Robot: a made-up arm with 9 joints. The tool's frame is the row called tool.
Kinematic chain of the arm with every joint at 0, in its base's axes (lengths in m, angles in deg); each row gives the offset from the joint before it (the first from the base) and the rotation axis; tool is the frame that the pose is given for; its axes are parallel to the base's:
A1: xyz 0 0 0.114 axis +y
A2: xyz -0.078 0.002 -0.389 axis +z
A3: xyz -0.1 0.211 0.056 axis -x
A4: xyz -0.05 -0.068 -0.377 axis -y
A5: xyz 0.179 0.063 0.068 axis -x
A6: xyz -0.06 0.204 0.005 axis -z
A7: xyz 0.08 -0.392 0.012 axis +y
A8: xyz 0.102 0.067 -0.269 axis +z
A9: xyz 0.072 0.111 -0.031 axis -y
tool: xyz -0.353 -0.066 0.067
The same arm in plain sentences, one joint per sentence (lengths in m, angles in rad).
The arm has nine revolute joints in a row. What follows holds with every joint at zero, and every direction is one of the base frame's.
The first joint lies 0.114 m along +z from the base frame's origin and rotates about +y.
The second joint lies 0.078 m along -x and 0.002 m along +y and 0.389 m along -z from the first joint and rotates about +z.
The third joint lies 0.1 m along -x and 0.211 m along +y and 0.056 m along +z from the second joint and rotates about -x.
The fourth joint lies 0.05 m along -x and 0.068 m along -y and 0.377 m along -z from the third joint and rotates about -y.
The fifth joint lies 0.179 m along +x and 0.063 m along +y and 0.068 m along +z from the fourth joint and rotates about -x.
The sixth joint lies 0.06 m along -x and 0.204 m along +y and 0.005 m along +z from the fifth joint and rotates about -z.
The seventh joint lies 0.08 m along +x and 0.392 m along -y and 0.012 m along +z from the sixth joint and rotates about +y.
The eighth joint lies 0.102 m along +x and 0.067 m along +y and 0.269 m along -z from the seventh joint and rotates about +z.
The ninth joint lies 0.072 m along +x and 0.111 m along +y and 0.031 m along -z from the eighth joint and rotates about -y.
The tool frame, which is the frame that the pose is given for, lies 0.353 m along -x and 0.066 m along -y and 0.067 m along +z from the ninth joint; its axes are parallel to the base frame's.

